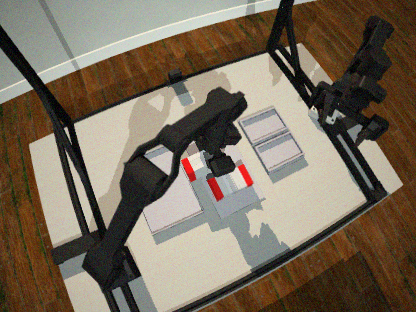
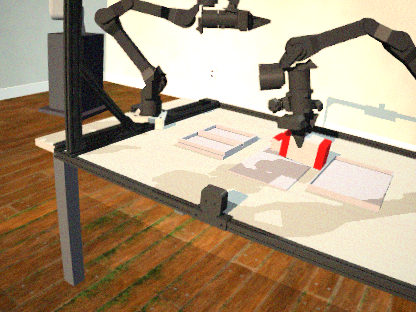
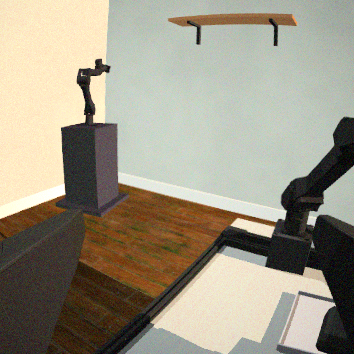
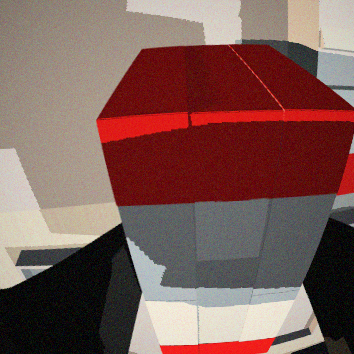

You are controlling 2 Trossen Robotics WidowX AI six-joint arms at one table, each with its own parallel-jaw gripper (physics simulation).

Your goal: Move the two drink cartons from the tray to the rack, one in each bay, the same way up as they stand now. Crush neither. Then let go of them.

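Places are measured from the left arm's base along level axes (x ahead, y left, z up), in centimetres.
Pixels of known places: left gripper, fingertip midpoint: (image 1: pixel 338 136) (image 2: pixel 269 20) (image 3: pixel 203 225); right gripper, fingertip midpoint: (image 1: pixel 205 160) (image 2: pixel 303 144) (image 4: pixel 218 222); left arm's base, link origin: (image 2: pixel 149 113); right arm's base, link origin: (image 1: pixel 110 268) (image 3: pixel 293 229).
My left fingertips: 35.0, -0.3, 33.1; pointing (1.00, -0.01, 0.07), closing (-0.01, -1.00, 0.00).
For each thing: its top centre in the pictures, then the offset to it from my left fingertips, as dx, dy, dz. "*": a spot on its surface instead. Level surfaces: height alone.
- drink carton, top centre: (image 4: pixel 242 311) (image 2: pixel 307 133) (image 1: pixel 204 158) +10.5, -26.0, -26.9
- flat mat, surface height: dz -36.3
- tray, top centre: (image 4: pixel 204 322) (image 3: pixel 347 327) (image 2: pixel 354 177) (image 1: pixel 161 186) +23.1, -33.5, -35.1
- two-bay rack, top centre: (image 2: pixel 219 136) (image 1: pixel 272 137) -12.0, -12.1, -34.7
- small black block, surface spot: (image 2: pixel 213 198) (image 1: pixel 172 72) * -13.9, -55.8, -32.6
My right gripper (image 1: pixel 220 168) (image 2: pixel 299 140) points straight down and is shut on a drink carton (image 1: pixel 192 164) (image 2: pixel 303 156) (image 4: pixel 218 161), white with red ends. It holds the carton lying level, low over the near edge of the flat mat (image 2: pixel 268 171). The second carton (image 1: pixel 234 182) (image 4: pixel 211 323) lies on that mat right beside and partly below the held one. The tray (image 1: pixel 176 201) (image 2: pixel 340 179) has nothing in it. The two-bay rack (image 1: pixel 287 167) (image 2: pixel 220 136) holds nothing. My left gripper (image 1: pixel 324 106) (image 2: pixel 265 21) (image 3: pixel 203 225) is open, high up near its own base, far from both cartons.
Black frame posts stand at the table's corners (image 2: pixel 72 77). A small black block (image 1: pixel 174 75) (image 2: pixel 213 198) is clamped to the table edge. My right arm (image 1: pixel 145 179) stretches across the tray.
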